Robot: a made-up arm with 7 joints.
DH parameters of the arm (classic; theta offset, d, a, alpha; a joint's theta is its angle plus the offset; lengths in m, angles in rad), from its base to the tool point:
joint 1: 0 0.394 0 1.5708
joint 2: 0 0.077 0 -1.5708
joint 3: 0 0.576 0.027 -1.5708
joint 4: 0 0.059 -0.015 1.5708
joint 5: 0 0.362 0 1.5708
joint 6: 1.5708 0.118 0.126 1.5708
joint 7: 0 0.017 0 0
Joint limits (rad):
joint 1: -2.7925..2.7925
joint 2: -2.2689..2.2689
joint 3: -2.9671..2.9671
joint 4: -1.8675..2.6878
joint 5: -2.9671..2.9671
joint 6: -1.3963..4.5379
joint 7: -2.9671..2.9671
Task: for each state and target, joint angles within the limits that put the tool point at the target. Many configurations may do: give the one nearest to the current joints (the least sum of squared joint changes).
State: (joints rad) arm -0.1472 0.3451 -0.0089 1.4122 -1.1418 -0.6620 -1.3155
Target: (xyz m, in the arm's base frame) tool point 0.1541 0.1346 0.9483
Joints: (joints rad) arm 0.0752 0.5093 0.6217 2.1042 -1.0113 -0.6328 -1.3155
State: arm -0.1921 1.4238 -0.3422 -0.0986 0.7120 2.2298 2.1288
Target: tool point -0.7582 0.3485 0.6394
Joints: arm -0.6180 1.2065 -0.3623 -0.1489 0.6934 2.3749 2.1288
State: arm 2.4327 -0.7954 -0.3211 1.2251 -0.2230 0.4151 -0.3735
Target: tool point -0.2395 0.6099 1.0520
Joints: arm 2.3824 -0.2229 -0.3283 1.3058 -0.1885 0.4235 -0.3735
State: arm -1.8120 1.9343 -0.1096 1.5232 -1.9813 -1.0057 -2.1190
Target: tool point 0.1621 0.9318 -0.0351
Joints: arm -1.8453 2.2252 -0.2129 0.7881 -2.0415 -0.6819 -2.1190
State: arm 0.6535 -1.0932 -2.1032 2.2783 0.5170 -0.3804 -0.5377
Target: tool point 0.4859 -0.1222 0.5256
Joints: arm 0.8655 -1.3338 -1.7676 2.1013 0.5990 -0.4067 -0.5377
